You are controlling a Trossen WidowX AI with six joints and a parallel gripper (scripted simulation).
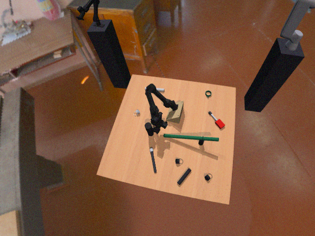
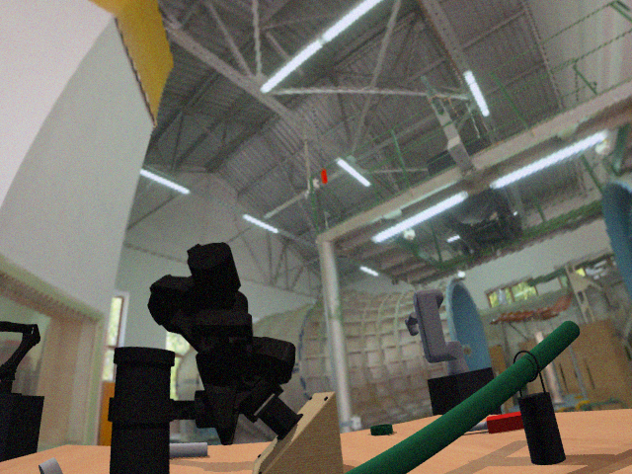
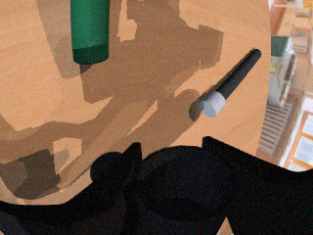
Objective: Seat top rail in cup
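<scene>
My gripper tip is now 20 mm past the black rail-end cup, 20 mm to the left of it and 30 mm below it. Also, from my gripper tip: white clip (230 mm behind, 310 mm to the right, 100 mm below); then black bar (360 mm ahead, 320 mm to the left, 100 mm below); then small black post (440 mm to the left, 10 mm below).
</scene>
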